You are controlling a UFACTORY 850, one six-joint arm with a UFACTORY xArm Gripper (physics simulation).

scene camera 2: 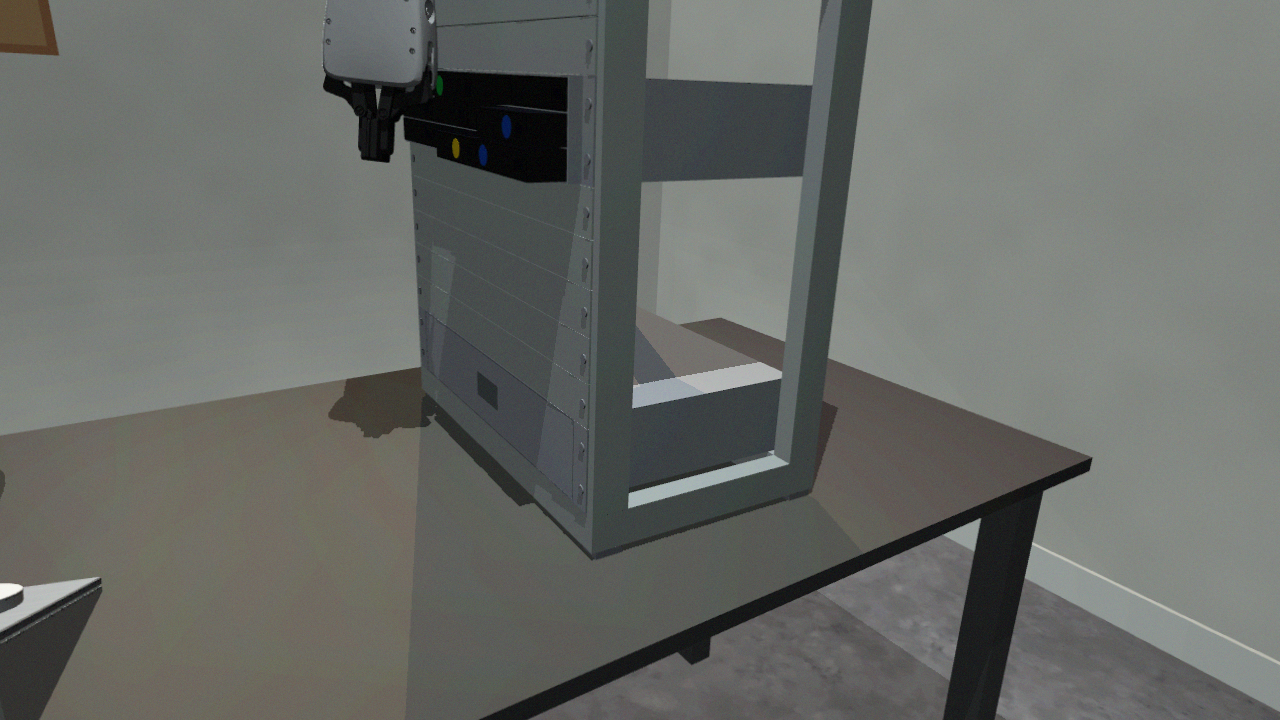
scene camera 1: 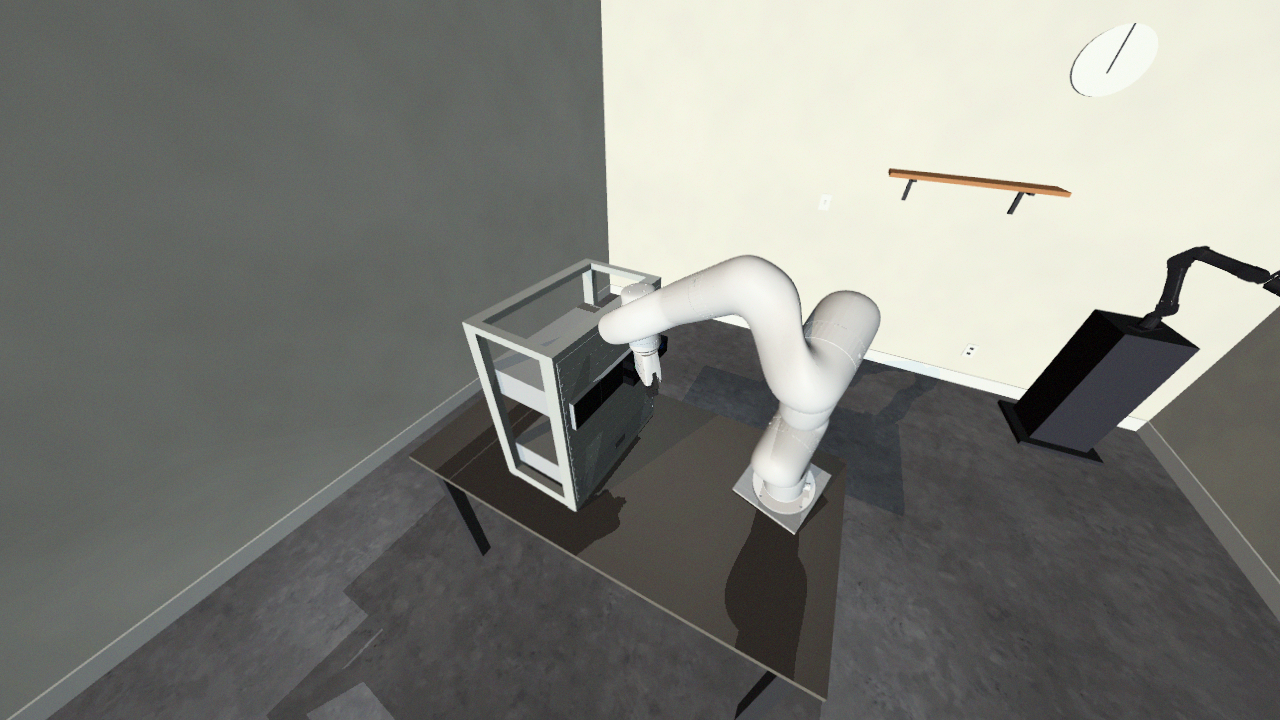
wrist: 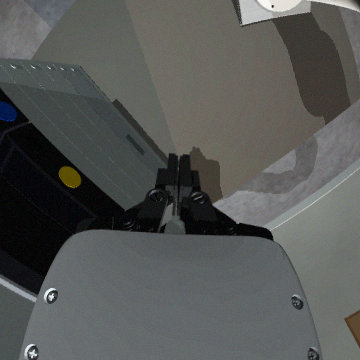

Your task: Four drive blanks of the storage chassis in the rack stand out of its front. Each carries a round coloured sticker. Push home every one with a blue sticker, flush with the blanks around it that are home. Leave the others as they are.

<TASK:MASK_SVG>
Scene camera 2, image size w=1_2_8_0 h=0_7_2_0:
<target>my gripper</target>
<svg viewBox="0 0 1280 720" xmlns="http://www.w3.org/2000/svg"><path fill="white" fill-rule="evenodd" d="M327 0L322 44L323 70L326 73L323 88L326 92L344 98L353 108L355 115L359 117L358 148L361 151L361 159L389 163L390 155L394 152L395 122L398 122L409 108L428 105L433 102L432 90L436 87L438 75L434 0ZM375 88L381 89L378 110Z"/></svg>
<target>rack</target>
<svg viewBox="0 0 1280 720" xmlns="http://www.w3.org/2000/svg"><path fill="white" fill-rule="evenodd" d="M434 0L437 23L438 75L436 87L432 90L433 102L428 105L413 106L403 114L404 139L410 142L422 389L581 543L583 548L595 560L622 552L622 545L780 497L790 501L807 496L809 489L813 485L873 0L822 0L813 85L646 78L649 0ZM736 464L629 493L629 488L730 461ZM642 182L803 177L782 371L636 306Z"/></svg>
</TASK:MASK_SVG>
